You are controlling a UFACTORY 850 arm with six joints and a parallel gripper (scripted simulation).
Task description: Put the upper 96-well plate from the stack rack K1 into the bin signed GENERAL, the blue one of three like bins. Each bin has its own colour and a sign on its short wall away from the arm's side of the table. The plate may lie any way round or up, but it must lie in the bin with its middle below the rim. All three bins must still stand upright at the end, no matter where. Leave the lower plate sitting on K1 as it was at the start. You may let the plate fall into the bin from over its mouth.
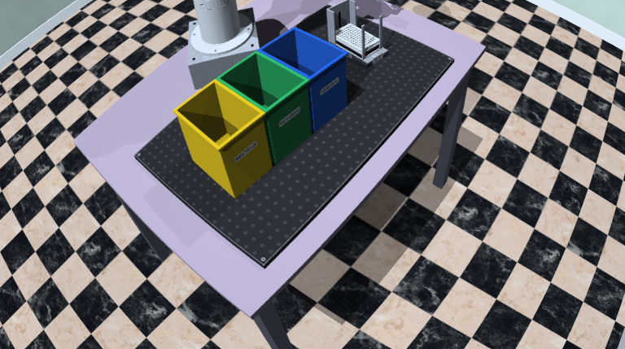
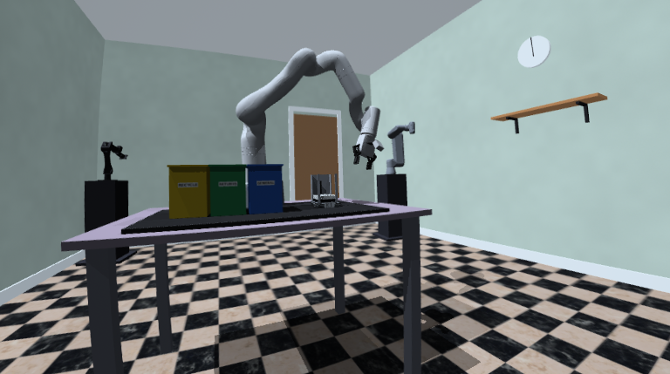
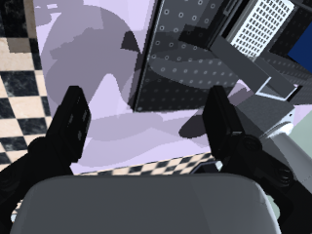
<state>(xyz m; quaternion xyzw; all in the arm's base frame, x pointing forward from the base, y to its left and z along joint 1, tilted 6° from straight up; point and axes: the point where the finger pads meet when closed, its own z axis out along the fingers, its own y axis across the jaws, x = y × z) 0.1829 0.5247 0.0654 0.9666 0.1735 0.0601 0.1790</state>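
My hand is 7 cm short of the white 96-well plate, 22 cm to the left of it and 14 cm above it. Round my hand: blue bin: 14 cm ahead, 49 cm to the right, 10 cm below; green bin: 14 cm ahead, 62 cm to the right, 10 cm below; dark plate: 7 cm ahead, 22 cm to the right, 16 cm below.
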